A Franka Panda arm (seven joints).
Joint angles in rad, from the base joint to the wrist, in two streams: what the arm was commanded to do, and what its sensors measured. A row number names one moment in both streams.
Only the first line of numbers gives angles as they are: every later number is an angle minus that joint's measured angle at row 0.
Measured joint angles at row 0:
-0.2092 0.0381 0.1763 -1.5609 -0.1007 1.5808 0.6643
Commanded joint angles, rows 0 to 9:
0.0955 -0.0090 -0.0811 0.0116 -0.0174 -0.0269 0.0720
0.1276 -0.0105 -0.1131 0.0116 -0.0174 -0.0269 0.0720
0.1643 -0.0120 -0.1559 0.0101 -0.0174 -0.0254 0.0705
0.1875 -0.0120 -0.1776 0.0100 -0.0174 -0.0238 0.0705
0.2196 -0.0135 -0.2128 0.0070 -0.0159 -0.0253 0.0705
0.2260 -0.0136 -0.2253 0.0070 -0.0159 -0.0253 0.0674
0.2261 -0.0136 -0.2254 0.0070 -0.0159 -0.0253 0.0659
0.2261 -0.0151 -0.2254 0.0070 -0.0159 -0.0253 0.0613
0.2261 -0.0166 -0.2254 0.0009 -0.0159 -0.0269 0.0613
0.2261 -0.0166 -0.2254 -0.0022 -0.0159 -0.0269 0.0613
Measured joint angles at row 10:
0.2084 -0.0060 -0.2138 0.0003 -0.0004 -0.0002 0.0545
